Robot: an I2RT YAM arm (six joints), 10 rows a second.
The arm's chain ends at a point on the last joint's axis. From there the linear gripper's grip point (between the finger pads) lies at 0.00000 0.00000 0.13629 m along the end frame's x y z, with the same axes.
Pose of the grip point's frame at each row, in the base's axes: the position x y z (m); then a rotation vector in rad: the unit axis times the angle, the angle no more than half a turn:
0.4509, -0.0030, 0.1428, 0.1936, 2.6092, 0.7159
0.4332, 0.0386, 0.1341, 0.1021, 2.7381, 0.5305
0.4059, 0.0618, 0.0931, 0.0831, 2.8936, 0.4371
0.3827, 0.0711, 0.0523, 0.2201, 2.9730, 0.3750
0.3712, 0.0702, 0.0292, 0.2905, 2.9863, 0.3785
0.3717, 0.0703, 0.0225, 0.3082, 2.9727, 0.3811
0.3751, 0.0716, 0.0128, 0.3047, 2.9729, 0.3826
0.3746, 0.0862, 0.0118, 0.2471, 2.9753, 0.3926
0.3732, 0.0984, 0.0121, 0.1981, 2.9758, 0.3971
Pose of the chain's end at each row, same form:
0.3915, -0.0650, 0.2486, 0.1936, 2.6092, 0.7159
0.3854, -0.0090, 0.2525, 0.1021, 2.7381, 0.5305
0.3762, 0.0229, 0.2203, 0.0831, 2.8936, 0.4371
0.3618, 0.0390, 0.1831, 0.2201, 2.9730, 0.3750
0.3522, 0.0382, 0.1603, 0.2905, 2.9863, 0.3785
0.3509, 0.0382, 0.1533, 0.3082, 2.9727, 0.3811
0.3544, 0.0394, 0.1436, 0.3047, 2.9729, 0.3826
0.3542, 0.0527, 0.1423, 0.2471, 2.9753, 0.3926
0.3530, 0.0642, 0.1425, 0.1981, 2.9758, 0.3971

